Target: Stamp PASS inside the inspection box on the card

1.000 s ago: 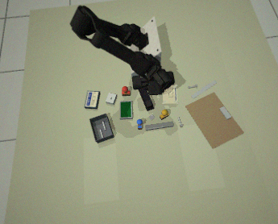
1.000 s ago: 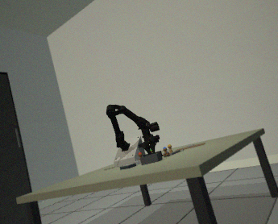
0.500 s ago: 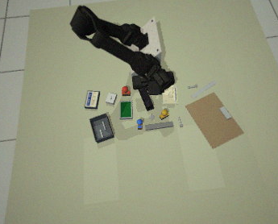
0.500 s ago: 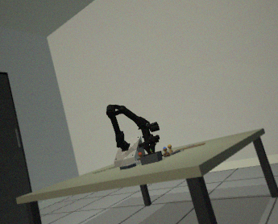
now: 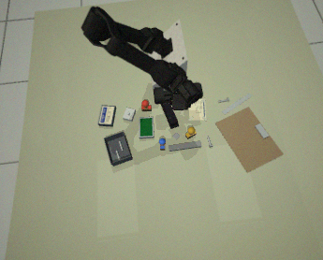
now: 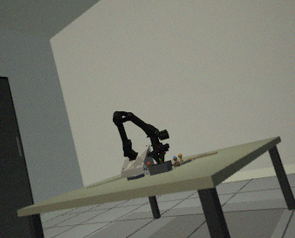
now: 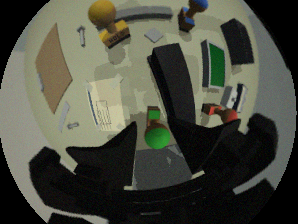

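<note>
My gripper tip is 10 mm above the green-knobbed stamp. Also, from my gripper tip: red stamp: 130 mm to the right, 10 mm below; cream card: 20 mm ahead, 80 mm to the left, 30 mm below; black bar: 30 mm ahead, 40 mm to the right, 10 mm below.
</note>
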